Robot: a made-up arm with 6 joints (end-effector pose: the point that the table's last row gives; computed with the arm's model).
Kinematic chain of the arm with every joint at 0, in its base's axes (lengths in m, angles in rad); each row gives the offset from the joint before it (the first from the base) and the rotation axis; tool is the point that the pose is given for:
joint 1: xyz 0 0 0.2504 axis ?
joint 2: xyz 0 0 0 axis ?
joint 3: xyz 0 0 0.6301 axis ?
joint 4: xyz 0 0 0 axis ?
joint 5: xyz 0.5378 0 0 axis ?
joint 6: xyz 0 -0.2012 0 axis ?
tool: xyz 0 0 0
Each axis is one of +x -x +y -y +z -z.
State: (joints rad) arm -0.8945 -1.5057 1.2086 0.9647 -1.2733 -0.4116
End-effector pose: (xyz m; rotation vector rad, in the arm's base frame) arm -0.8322 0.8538 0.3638 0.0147 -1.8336 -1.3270
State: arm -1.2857 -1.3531 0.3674 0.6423 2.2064 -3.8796
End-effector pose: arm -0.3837 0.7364 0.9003 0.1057 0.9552 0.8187
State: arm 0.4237 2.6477 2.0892 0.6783 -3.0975 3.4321
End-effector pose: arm 0.8134 0.1950 -0.4823 -0.5623 -0.6259 -2.4744
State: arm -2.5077 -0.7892 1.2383 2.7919 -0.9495 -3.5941
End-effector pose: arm 0.7132 0.2897 1.1465 -2.2197 -1.1839 0.1392
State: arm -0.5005 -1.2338 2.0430 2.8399 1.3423 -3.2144
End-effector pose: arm -0.8900 0.7058 0.3270 -0.6508 -1.7850 -0.0082
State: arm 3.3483 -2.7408 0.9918 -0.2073 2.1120 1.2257
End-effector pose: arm 0.6598 0.3395 -0.5950 0.4486 1.8374 -2.1448
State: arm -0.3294 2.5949 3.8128 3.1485 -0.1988 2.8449
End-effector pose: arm 0.5522 0.0239 0.2163 0.0049 -1.4231 -0.0654
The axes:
joint 1: +z
joint 2: +y
joint 3: -y
joint 4: -x
joint 5: -y
joint 6: -x

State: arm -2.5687 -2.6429 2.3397 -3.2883 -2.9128 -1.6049
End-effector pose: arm 0.2167 -0.0971 -0.8134 1.5186 -0.8952 1.5385
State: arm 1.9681 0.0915 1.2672 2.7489 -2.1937 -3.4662
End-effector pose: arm -0.2463 0.1065 1.4039 -2.6066 1.2090 0.2305
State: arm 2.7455 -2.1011 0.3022 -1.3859 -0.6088 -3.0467
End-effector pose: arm 0.7599 -0.2777 0.4399 1.1524 -1.3591 -0.2434
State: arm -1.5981 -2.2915 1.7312 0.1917 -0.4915 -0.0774
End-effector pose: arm -0.1760 0.7911 -0.6047 1.8962 2.0567 -0.3266
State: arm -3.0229 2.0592 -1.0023 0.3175 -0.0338 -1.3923
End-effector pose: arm -0.0478 0.1868 -0.1509 -2.0654 -0.1040 0.1292
